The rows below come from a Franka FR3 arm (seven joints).
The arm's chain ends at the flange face. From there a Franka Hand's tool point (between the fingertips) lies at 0.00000 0.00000 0.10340 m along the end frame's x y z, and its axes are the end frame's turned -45 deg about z.
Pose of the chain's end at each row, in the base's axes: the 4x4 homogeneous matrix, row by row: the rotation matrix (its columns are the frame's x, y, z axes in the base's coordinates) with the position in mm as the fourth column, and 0 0 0 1 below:
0.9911 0.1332 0.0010 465.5; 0.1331 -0.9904 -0.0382 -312.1; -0.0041 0.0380 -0.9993 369.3; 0 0 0 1
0.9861 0.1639 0.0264 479.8; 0.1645 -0.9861 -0.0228 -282.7; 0.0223 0.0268 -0.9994 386.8; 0 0 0 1
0.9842 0.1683 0.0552 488.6; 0.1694 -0.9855 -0.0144 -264.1; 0.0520 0.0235 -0.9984 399.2; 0 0 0 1
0.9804 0.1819 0.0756 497.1; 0.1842 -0.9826 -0.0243 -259.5; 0.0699 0.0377 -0.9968 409.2; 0 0 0 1
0.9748 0.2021 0.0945 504.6; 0.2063 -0.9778 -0.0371 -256.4; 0.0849 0.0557 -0.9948 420.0; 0 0 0 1
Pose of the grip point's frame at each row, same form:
0.6066 0.7950 0.0010 465.6; 0.7944 -0.6062 -0.0382 -316.0; -0.0298 0.0240 -0.9993 266.0; 0 0 0 1
0.5814 0.8132 0.0264 482.5; 0.8136 -0.5810 -0.0228 -285.1; -0.0032 0.0347 -0.9994 283.5; 0 0 0 1
0.5769 0.8149 0.0552 494.3; 0.8166 -0.5771 -0.0144 -265.6; 0.0202 0.0534 -0.9984 296.0; 0 0 0 1
0.5646 0.8219 0.0756 504.9; 0.8251 -0.5646 -0.0243 -262.0; 0.0228 0.0761 -0.9968 306.1; 0 0 0 1
0.5464 0.8322 0.0945 514.4; 0.8373 -0.5455 -0.0371 -260.2; 0.0206 0.0994 -0.9948 317.1; 0 0 0 1

